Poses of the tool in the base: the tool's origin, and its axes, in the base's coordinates. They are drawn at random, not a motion.
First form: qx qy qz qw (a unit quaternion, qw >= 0); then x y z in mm.
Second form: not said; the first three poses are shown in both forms.
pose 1, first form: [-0.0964, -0.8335, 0.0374, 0.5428, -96.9, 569.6, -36.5]
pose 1, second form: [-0.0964, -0.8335, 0.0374, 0.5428, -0.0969, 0.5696, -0.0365]
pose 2, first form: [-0.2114, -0.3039, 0.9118, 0.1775, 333.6, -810.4, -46.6]
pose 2, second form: [-0.2114, -0.3039, 0.9118, 0.1775, 0.3336, -0.8104, -0.0466]
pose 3, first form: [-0.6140, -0.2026, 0.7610, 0.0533, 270.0, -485.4, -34.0]
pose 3, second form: [-0.6140, -0.2026, 0.7610, 0.0533, 0.2700, -0.4854, -0.0340]
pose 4, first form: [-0.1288, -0.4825, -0.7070, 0.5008, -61.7, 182.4, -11.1]
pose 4, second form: [-0.1288, -0.4825, -0.7070, 0.5008, -0.0617, 0.1824, -0.0111]
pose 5, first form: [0.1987, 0.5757, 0.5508, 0.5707, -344.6, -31.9, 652.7]
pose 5, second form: [0.1987, 0.5757, 0.5508, 0.5707, -0.3446, -0.0319, 0.6527]
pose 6, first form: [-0.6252, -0.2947, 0.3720, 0.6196, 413.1, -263.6, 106.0]
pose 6, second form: [-0.6252, -0.2947, 0.3720, 0.6196, 0.4131, -0.2636, 0.1060]
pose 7, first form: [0.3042, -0.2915, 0.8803, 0.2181, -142.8, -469.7, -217.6]
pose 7, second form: [0.3042, -0.2915, 0.8803, 0.2181, -0.1428, -0.4697, -0.2176]
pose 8, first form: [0.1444, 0.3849, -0.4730, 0.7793, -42.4, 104.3, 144.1]
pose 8, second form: [0.1444, 0.3849, -0.4730, 0.7793, -0.0424, 0.1043, 0.1441]
